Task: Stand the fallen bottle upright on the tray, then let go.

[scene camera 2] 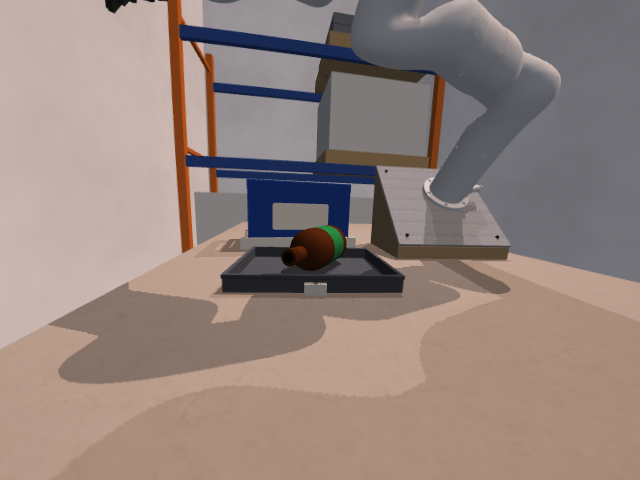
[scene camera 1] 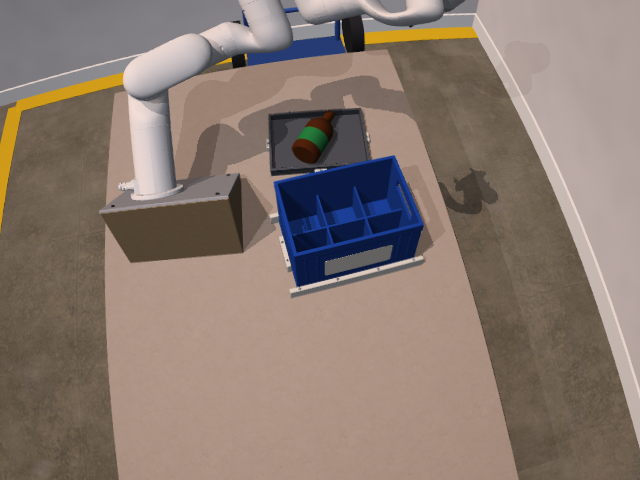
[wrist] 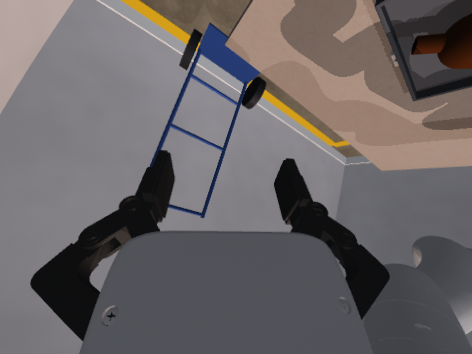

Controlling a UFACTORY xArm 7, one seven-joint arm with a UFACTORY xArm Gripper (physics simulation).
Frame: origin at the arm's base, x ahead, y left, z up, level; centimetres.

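Seen in the pictures: gripper, fingertip midpoint: (wrist: 227,168); arm's base, origin of the base link: (scene camera 2: 444,194) (scene camera 1: 157,193).
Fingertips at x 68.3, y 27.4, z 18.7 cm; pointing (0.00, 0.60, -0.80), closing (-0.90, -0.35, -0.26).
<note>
Offsets run from my fingertips to a thing's middle.
A brown bottle @(dx -28.2, dy -9.5, dz -30.4 cm) (scene camera 1: 313,137) (scene camera 2: 313,248) (wrist: 457,46) with a green label lies on its side in the dark tray @(dx -28.1, dy -9.4, dz -33.3 cm) (scene camera 1: 317,168) (scene camera 2: 263,284) (wrist: 395,49). In scene camera 1 its neck points to the back right and rests at the tray's back rim. In scene camera 2 the neck points toward the camera and a little left. In the wrist view part of the bottle is cut off at the upper right. My gripper (wrist: 227,168) is open and empty, high up and well away from the bottle. A small black part of it shows at the top left of scene camera 2.
A blue crate @(dx -27.6, dy -39.8, dz -25.8 cm) (scene camera 1: 351,222) (scene camera 2: 258,206) with dividers stands beside the tray, with pale rails @(dx -26.9, dy -49.6, dz -33.1 cm) (scene camera 1: 356,276) at its base. The arm's wooden base block (scene camera 1: 175,232) (scene camera 2: 439,217) stands to one side. A blue trolley (scene camera 1: 294,50) (wrist: 225,60) stands behind the table. An orange-and-blue rack (scene camera 2: 178,129) stands beyond.
</note>
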